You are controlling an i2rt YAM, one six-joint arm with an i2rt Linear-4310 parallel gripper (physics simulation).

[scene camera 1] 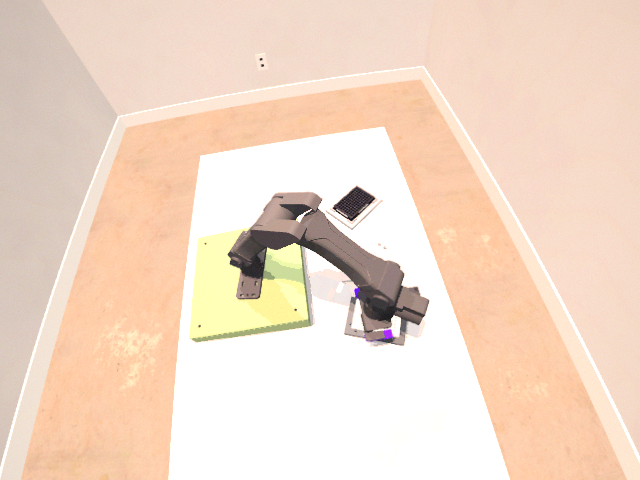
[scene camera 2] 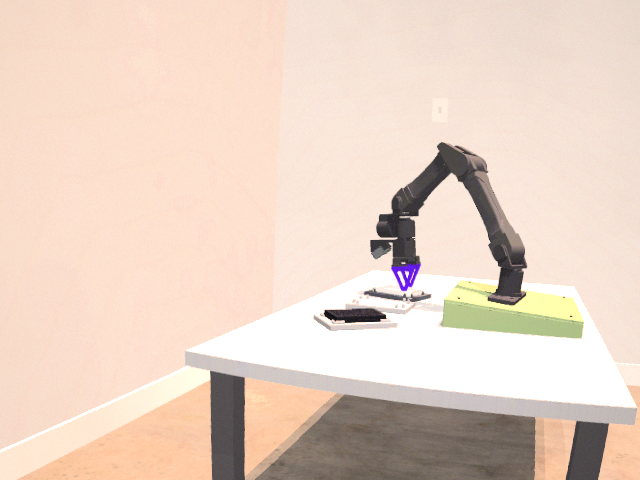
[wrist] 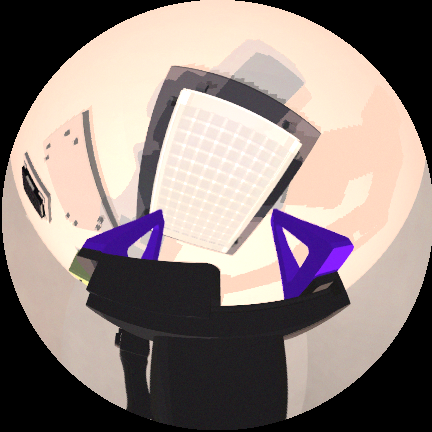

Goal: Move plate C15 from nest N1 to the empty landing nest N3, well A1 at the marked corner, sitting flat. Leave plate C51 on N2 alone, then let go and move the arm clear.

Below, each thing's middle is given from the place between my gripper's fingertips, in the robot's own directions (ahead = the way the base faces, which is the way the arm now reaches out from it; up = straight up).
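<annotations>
Translucent well plate [wrist: 218, 162]: in sight, 10 mm to the left of my hand, 20 mm ahead of it. Black gridded rack [scene camera 1: 357, 200]: 420 mm to the left of my hand, 30 mm behind it.
</annotations>
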